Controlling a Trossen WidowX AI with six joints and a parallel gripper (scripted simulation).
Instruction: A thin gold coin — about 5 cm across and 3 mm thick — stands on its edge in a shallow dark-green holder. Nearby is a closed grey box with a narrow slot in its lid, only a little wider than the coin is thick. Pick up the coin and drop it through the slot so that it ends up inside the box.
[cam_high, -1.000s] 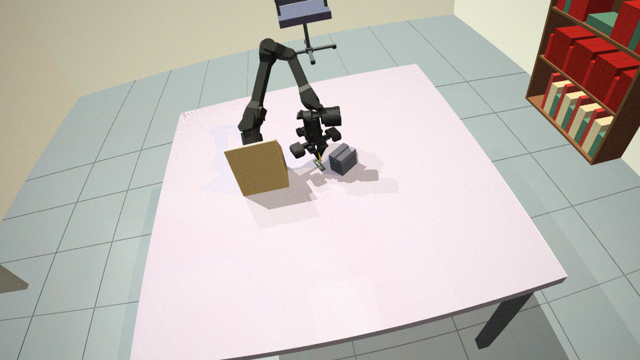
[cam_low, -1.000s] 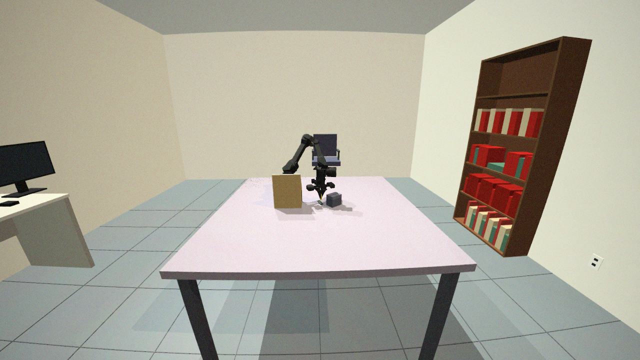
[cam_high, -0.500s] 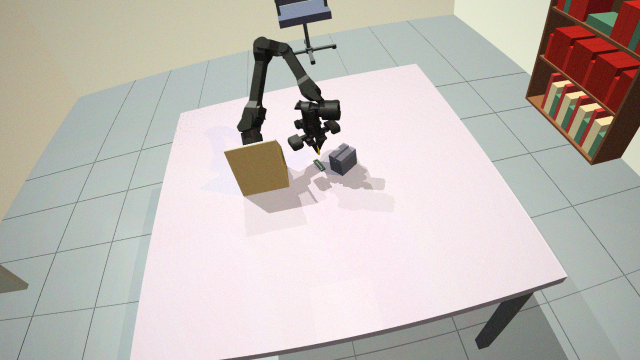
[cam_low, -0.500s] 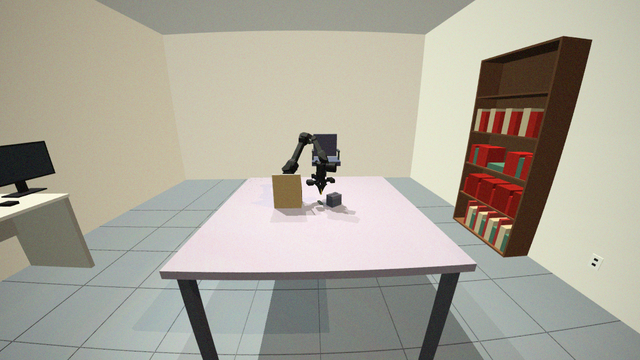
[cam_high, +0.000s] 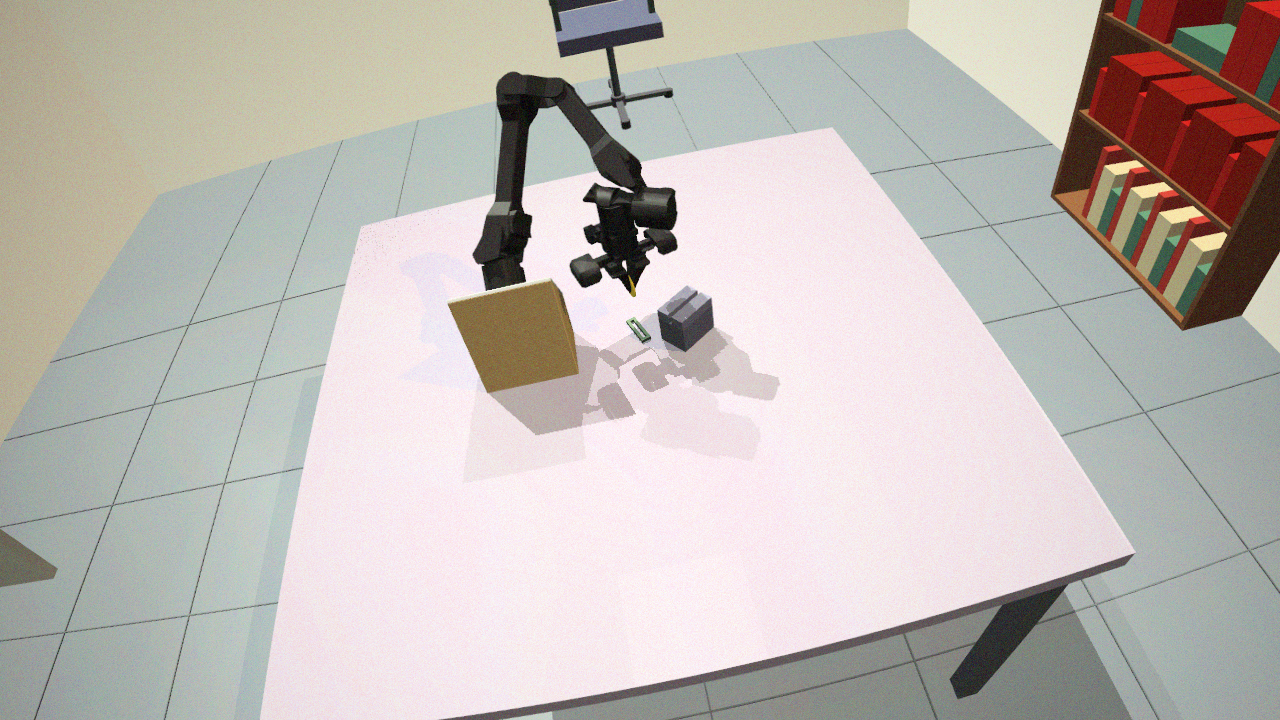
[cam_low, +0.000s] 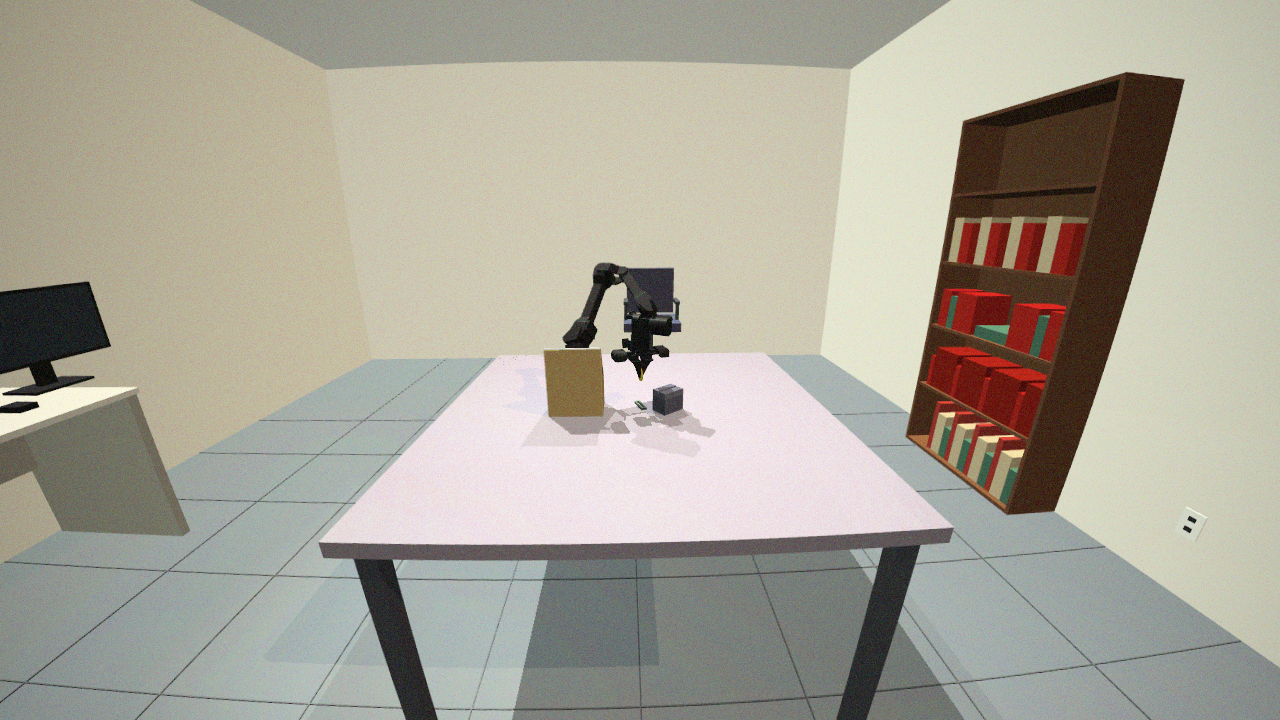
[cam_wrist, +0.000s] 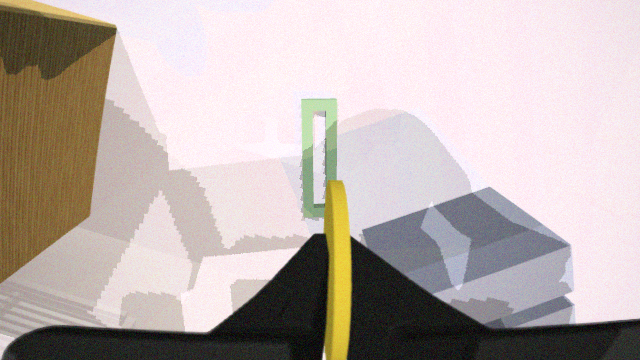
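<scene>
Now: gripper tip 10 mm below the gold coin.
</scene>
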